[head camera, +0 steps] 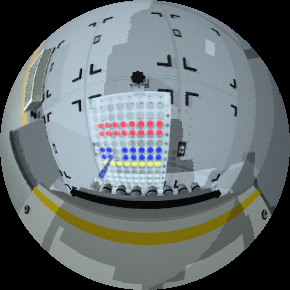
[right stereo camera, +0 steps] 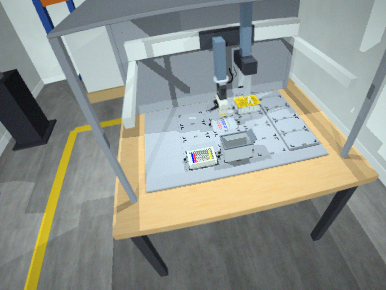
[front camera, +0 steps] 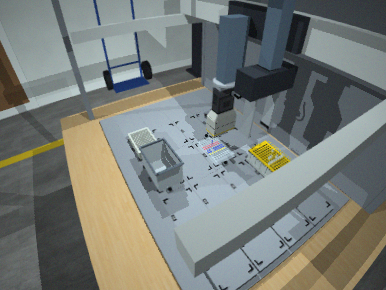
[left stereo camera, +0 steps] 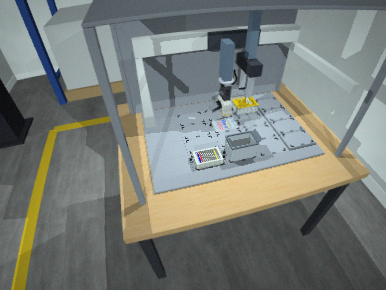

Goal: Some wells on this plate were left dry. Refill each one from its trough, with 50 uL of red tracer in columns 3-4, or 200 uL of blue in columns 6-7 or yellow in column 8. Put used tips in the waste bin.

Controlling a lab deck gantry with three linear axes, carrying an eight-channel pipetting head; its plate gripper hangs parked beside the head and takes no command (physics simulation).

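Observation:
The plate lies under the rear part of the head. In the head view it shows two full red lines, one yellow line and two blue lines; both blue lines have a gap at the third place from the left. The pipetting head carries one tip with blue liquid on its leftmost channel; its end appears over the blue lines near the gap. Whether it touches a well is unclear. The other nozzles are bare. The trough block stands beside the grey waste bin. The parked plate gripper is open and empty.
A yellow tip rack stands beyond the plate, with some empty places. The thick pale gantry beam crosses the front view. Frame posts rise from the wooden table.

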